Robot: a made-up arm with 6 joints.
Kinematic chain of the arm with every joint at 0, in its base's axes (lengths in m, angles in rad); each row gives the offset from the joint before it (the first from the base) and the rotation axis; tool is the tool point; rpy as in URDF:
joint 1: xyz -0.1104 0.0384 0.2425 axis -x
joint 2: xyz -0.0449 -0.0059 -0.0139 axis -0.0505 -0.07 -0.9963
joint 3: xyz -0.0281 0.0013 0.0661 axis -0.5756 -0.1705 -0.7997
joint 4: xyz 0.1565 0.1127 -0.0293 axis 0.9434 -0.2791 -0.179
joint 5: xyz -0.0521 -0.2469 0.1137 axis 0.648 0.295 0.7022
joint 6: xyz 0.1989 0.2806 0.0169 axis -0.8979 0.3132 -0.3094
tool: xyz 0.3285 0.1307 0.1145 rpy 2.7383 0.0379 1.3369
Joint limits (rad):
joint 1: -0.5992..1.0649
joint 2: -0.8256..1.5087
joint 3: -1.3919..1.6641
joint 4: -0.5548..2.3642
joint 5: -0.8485..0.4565
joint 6: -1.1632..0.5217
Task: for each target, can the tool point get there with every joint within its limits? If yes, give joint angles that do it. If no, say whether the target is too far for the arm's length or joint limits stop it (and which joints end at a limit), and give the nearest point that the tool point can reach.
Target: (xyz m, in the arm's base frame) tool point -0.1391 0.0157 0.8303
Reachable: yes | joints 0.8563 1.2775 -0.4519 1.1487 0.1885 -0.2972
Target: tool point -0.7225 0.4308 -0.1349
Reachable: no: joint limits stop it (at a limit: joint 1, joint 2, joint 3, joint 5) | nearest point -0.6535 0.3723 0.0027 | short by 0.165 m
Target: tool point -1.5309 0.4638 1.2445
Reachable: no: too far | nearest point -0.8082 0.1862 0.6942 | short by 0.950 m
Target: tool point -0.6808 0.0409 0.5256
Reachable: yes | joints 0.6092 1.1623 0.8889 1.9628 -0.4082 -0.7700
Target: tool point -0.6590 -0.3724 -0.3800
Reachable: no: joint limits stop it (at a limit: joint 1, joint 2, joint 4, joint 5, joint 6) | nearest point -0.5605 -0.3667 -0.2326 | short by 0.177 m
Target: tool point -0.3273 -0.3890 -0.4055
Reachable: no: joint limits stop it (at a limit: joint 1, joint 2, joint 4, joint 5, joint 6) | nearest point -0.3119 -0.3718 -0.3468 | short by 0.063 m
